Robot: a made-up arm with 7 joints.
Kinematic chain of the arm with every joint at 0, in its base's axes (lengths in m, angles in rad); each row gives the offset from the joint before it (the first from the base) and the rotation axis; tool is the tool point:
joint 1: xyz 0 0 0.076 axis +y
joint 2: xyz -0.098 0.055 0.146 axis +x
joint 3: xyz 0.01 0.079 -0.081 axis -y
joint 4: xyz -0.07 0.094 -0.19 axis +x
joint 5: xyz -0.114 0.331 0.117 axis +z
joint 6: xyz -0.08 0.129 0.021 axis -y
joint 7: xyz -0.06 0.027 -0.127 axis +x
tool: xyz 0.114 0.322 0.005
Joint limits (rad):
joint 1: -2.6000..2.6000
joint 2: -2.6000..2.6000
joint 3: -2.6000..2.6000
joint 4: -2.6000..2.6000
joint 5: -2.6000..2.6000
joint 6: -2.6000..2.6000
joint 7: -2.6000..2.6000
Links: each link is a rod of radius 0.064 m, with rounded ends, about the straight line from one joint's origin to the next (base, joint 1, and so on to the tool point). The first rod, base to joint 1, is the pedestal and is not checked.
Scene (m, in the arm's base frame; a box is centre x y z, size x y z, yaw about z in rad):
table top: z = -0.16
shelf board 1: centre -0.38 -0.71 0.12 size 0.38 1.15 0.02 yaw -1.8
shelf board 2: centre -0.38 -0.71 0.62 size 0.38 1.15 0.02 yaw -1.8
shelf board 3: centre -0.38 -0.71 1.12 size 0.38 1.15 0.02 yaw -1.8
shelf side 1: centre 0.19 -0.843 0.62 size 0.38 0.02 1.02 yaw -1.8
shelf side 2: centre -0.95 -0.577 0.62 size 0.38 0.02 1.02 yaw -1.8
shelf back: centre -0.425 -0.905 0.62 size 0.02 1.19 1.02 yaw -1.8
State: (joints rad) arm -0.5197 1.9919 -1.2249 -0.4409 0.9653 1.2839 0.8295
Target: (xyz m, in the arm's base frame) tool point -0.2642 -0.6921 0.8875
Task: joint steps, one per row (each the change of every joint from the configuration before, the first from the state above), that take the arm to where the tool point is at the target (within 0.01 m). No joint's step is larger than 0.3 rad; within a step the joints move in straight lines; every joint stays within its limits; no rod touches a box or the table.
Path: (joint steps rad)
1: 0.0103 -0.1854 0.1300 0.0078 0.2215 0.0682 0.2483
2: 0.0103 -0.1854 0.1301 0.0077 0.2215 0.0682 0.2482
3: 0.2791 -0.1222 -0.2219 0.1116 -0.2218 -0.0551 -0.1885
4: 0.2791 -0.1222 -0.2218 0.1116 -0.2217 -0.0550 -0.1885
5: 0.0348 0.2315 -0.0381 -0.0604 -0.1428 -0.0032 -0.2115
6: 0.0347 0.2315 -0.0380 -0.0605 -0.1427 -0.0031 -0.2114
7: 0.0347 0.2315 -0.0380 -0.0604 -0.1427 -0.0031 -0.2114

